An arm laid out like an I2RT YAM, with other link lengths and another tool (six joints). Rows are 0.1 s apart.
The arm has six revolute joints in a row. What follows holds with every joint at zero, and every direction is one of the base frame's.
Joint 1 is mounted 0.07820 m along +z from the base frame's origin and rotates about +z.
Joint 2 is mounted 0.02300 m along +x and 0.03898 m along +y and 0.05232 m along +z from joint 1 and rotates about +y.
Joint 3 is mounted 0.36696 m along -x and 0.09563 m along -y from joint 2 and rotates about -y.
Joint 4 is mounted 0.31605 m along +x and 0.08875 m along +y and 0.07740 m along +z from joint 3 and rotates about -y.
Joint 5 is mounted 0.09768 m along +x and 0.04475 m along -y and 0.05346 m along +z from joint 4 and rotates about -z.
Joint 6 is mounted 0.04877 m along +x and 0.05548 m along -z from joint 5 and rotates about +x.
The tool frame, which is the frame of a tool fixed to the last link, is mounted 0.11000 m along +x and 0.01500 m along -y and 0.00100 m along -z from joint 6; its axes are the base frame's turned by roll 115.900, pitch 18.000 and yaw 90.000 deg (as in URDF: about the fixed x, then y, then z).
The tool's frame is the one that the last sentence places.
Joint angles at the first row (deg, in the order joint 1, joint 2, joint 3, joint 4, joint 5, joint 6):
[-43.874 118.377 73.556 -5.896 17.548 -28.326]
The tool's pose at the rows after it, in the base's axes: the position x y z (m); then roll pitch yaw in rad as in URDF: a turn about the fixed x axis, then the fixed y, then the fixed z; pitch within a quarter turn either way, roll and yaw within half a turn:
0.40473, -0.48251, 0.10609, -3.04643, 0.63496, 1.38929
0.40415, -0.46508, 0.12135, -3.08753, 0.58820, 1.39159
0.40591, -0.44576, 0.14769, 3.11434, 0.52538, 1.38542
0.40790, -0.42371, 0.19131, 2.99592, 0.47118, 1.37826
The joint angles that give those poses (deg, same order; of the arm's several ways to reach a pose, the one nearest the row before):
[-43.704 116.597 73.048 -8.087 15.823 -27.623]
[-43.362 113.312 71.631 -10.097 12.527 -26.441]
[-43.244 108.975 70.533 -12.258 7.251 -24.733]
[-43.193 103.035 69.519 -13.932 1.037 -23.024]

